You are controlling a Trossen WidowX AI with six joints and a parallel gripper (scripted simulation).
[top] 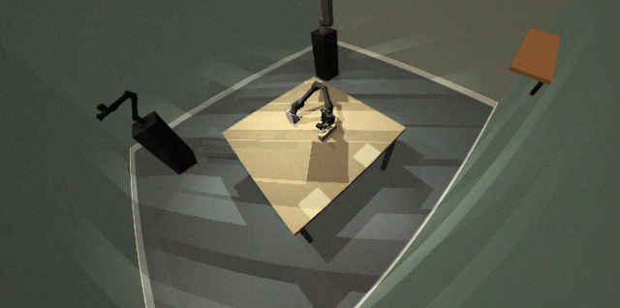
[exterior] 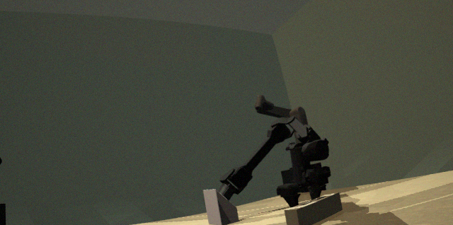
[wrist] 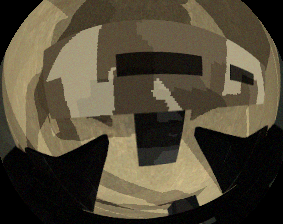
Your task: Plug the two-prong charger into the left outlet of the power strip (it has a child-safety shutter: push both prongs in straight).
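My gripper tip is now 3 cm short of the charger and 1 cm below it.
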